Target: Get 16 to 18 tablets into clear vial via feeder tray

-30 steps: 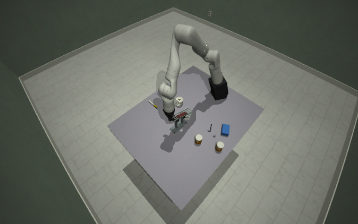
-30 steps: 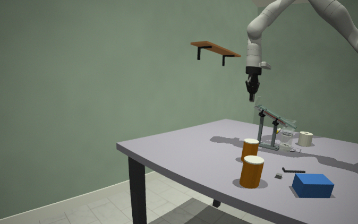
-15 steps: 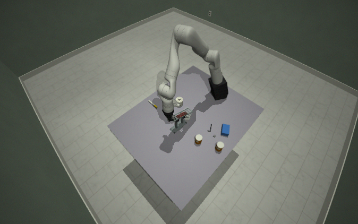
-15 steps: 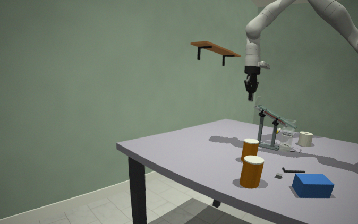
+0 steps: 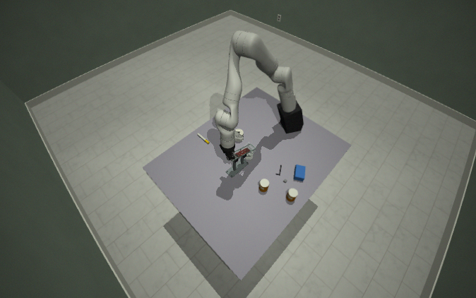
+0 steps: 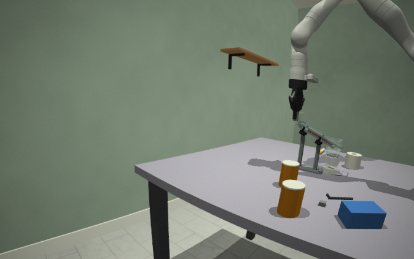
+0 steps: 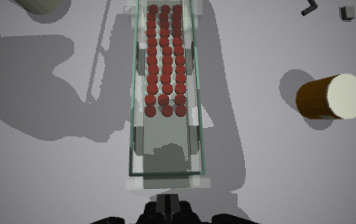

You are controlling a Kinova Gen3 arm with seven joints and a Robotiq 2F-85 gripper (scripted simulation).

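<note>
The feeder tray lies 80 mm behind my hand, 10 mm to the left of it and 50 mm below it. From my hand the other things lie so: black hex key 220 mm behind, 230 mm to the left, 200 mm below; clear vial 180 mm behind, 10 mm to the left, 160 mm below; white roll 250 mm behind, 160 mm to the right, 170 mm below.
</note>
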